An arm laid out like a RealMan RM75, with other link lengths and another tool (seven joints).
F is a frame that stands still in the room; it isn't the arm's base.
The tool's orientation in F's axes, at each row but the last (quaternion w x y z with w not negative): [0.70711, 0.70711, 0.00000, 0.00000]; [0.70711, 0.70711, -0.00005, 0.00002]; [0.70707, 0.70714, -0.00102, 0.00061]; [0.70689, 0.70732, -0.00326, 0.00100]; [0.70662, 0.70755, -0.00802, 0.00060]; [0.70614, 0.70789, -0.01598, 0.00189]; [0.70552, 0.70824, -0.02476, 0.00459]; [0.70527, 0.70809, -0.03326, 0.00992]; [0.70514, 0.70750, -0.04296, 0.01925]
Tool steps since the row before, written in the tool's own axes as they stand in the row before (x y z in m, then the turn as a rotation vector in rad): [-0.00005, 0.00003, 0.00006, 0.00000, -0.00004, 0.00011]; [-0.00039, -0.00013, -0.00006, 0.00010, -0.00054, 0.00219]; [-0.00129, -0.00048, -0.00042, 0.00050, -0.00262, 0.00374]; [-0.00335, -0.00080, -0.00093, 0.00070, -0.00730, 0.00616]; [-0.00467, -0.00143, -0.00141, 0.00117, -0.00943, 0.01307]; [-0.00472, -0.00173, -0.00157, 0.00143, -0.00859, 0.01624]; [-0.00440, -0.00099, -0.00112, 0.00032, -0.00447, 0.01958]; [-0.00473, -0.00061, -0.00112, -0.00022, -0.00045, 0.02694]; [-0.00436, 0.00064, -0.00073, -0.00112, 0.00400, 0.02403]
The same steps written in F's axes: [-0.00005, -0.00006, 0.00003, 0.00000, -0.00011, -0.00004]; [-0.00039, 0.00006, -0.00013, 0.00010, -0.00219, -0.00054]; [-0.00129, 0.00042, -0.00048, 0.00050, -0.00374, -0.00262]; [-0.00334, 0.00094, -0.00082, 0.00072, -0.00616, -0.00730]; [-0.00464, 0.00146, -0.00148, 0.00115, -0.01307, -0.00943]; [-0.00464, 0.00167, -0.00184, 0.00132, -0.01625, -0.00860]; [-0.00432, 0.00125, -0.00117, -0.00005, -0.01957, -0.00454]; [-0.00464, 0.00128, -0.00089, -0.00108, -0.02692, -0.00060]; [-0.00437, 0.00088, 0.00026, -0.00227, -0.02399, 0.00377]
